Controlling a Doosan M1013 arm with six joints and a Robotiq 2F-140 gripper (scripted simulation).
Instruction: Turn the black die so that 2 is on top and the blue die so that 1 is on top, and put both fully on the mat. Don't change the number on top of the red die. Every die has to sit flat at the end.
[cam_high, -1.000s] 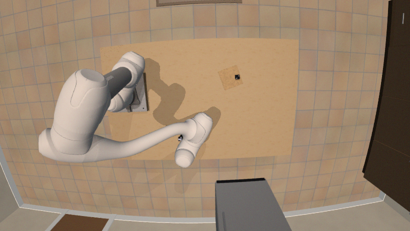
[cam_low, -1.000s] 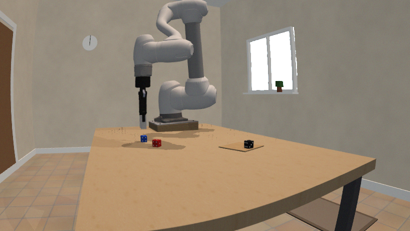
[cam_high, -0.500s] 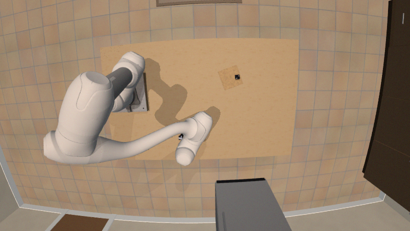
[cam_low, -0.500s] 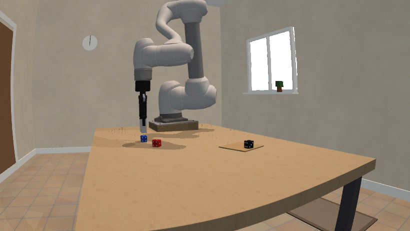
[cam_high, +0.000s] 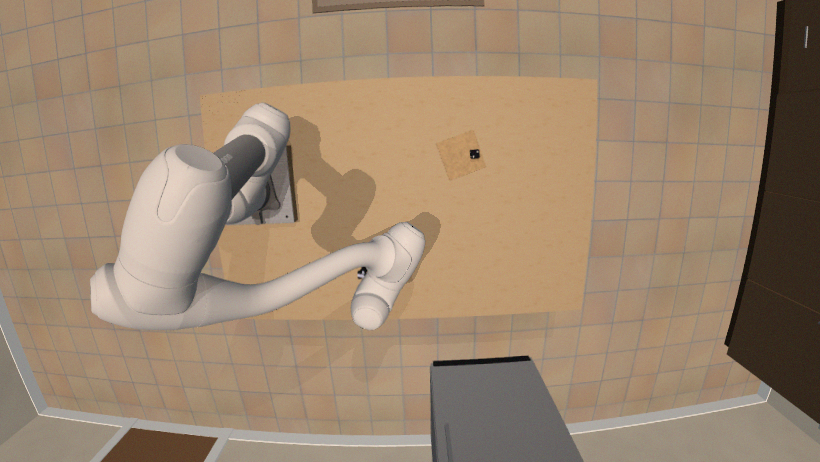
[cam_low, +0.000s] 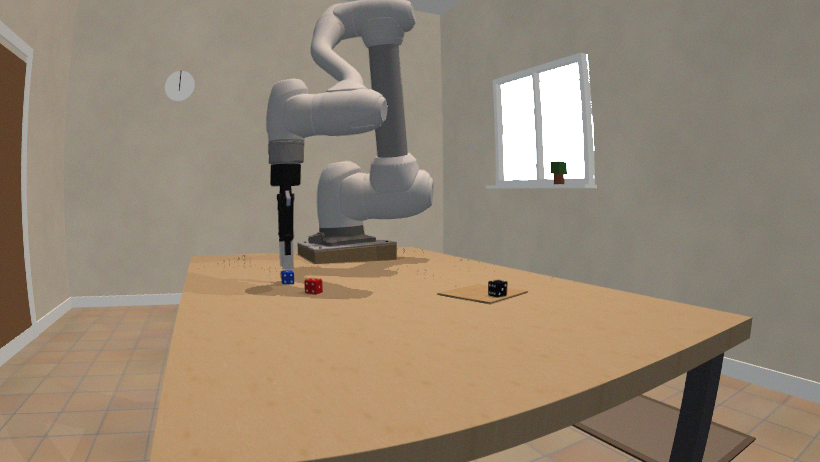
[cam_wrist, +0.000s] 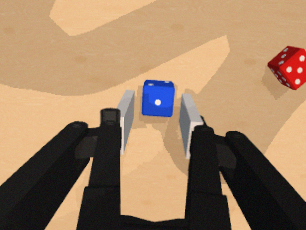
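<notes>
The blue die is 6 cm below my hand. From my hand the other things lie so: red die (14 cm ahead, 2 cm to the left, 6 cm below); black die (39 cm ahead, 31 cm to the left, 5 cm below); cork mat (34 cm ahead, 31 cm to the left, 7 cm below).
</notes>
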